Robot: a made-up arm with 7 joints.
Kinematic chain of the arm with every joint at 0, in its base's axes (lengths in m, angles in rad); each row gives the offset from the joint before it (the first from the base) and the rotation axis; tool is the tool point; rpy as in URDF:
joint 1: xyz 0 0 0.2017 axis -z
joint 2: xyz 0 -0.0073 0.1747 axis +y
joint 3: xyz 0 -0.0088 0.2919 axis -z
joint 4: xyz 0 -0.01 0.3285 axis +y
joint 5: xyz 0 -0.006 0.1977 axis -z
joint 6: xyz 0 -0.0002 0.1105 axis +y
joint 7: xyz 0 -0.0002 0.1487 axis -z
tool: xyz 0 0 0 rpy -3.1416 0 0
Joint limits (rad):
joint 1: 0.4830..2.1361
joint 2: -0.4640..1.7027
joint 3: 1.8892..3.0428
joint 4: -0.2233..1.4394
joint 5: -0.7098..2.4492
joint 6: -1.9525..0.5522
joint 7: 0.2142..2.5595
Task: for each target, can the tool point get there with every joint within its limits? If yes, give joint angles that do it. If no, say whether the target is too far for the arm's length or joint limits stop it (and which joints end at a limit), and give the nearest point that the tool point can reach.
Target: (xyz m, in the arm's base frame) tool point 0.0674 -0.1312 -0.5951
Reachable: no: joint limits stop it (at a limit: joint 2, joint 3, joint 4, joint 6) | nearest point 0.3676 -0.7155 0.0793 | short by 0.941 m
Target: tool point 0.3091 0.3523 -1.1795
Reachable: no: too far | nearest point 0.7591 -0.3449 0.0658 | short by 1.496 m
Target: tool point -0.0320 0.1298 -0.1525
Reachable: no: joint limits stop it (at a limit: joint 1, joint 2, joint 3, joint 4, joint 6) | nearest point -0.5387 -0.3067 0.3151 | short by 0.816 m
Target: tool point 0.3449 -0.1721 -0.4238
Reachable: no: joint limits stop it (at a limit: joint 1, joint 2, joint 3, joint 4) | nearest point 0.7189 -0.3693 0.0760 | short by 0.655 m
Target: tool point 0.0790 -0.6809 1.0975
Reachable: yes | joints 1.2049 0.9414 2.8433 0.5427 1.7585 -0.8166 1.5918
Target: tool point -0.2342 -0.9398 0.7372
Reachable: yes | joints 1.6771 1.4225 2.5205 0.4784 0.3252 0.2889 1.6602
